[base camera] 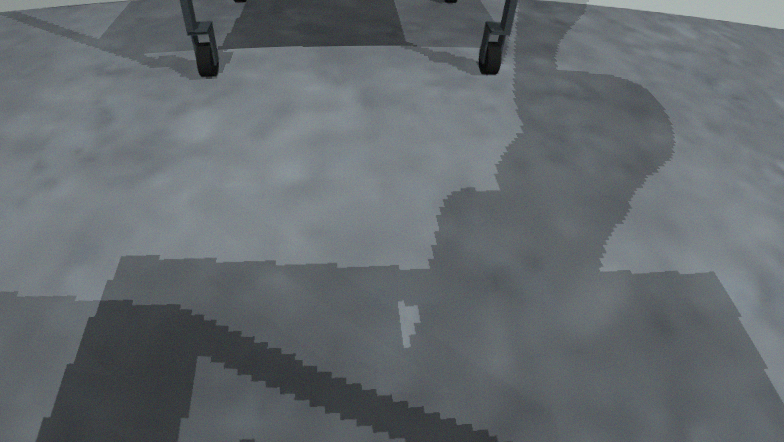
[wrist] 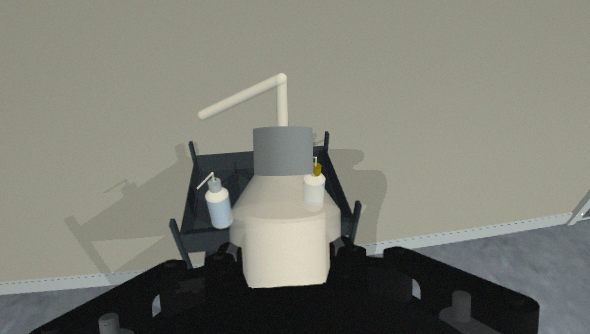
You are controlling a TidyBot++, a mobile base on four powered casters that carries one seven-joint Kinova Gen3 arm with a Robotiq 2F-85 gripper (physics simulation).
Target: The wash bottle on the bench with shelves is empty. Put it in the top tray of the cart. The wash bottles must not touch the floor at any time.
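Places are measured from the arm's base along level axes (x right, y ahead, z up), in millimetres.
Pixels of known places: gripper, fingertip midpoint: point(wrist: 285, 247).
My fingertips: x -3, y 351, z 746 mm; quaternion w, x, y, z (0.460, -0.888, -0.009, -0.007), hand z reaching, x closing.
For each thing: its middle in the pictures, then the offset to it from my fingertips. Level surfaces: height alone.
- wash bottle, body centre: point(wrist: 268, 233) dy +1, dx -10, dz +12 mm
- bluish bottle with a grey cap, body centre: point(wrist: 214, 200) dy +449, dx -176, dz -393 mm
- grey floor, surface height: dz -1143 mm
My gripper point(wrist: 285, 247) is shut on the wash bottle point(wrist: 285, 235), an empty cream, see-through bottle with a grey cap and a bent cream spout. The bottle stands upright between the fingers in the wrist view. Beyond it is the dark cart, its top tray point(wrist: 200, 241) showing on both sides of the bottle and partly hidden behind it. In the base camera view the cart's lower legs and casters point(base camera: 207, 59) point(base camera: 489, 57) show at the top. The gripper and bottle do not show there.
A bluish bottle with a grey cap point(wrist: 219, 207) stands in the tray's left part. A bottle with a yellow cap point(wrist: 314, 189) shows at the right, partly through the held bottle. A plain wall point(wrist: 425, 100) is behind the cart. Shadows fall across the grey floor point(base camera: 274, 137).
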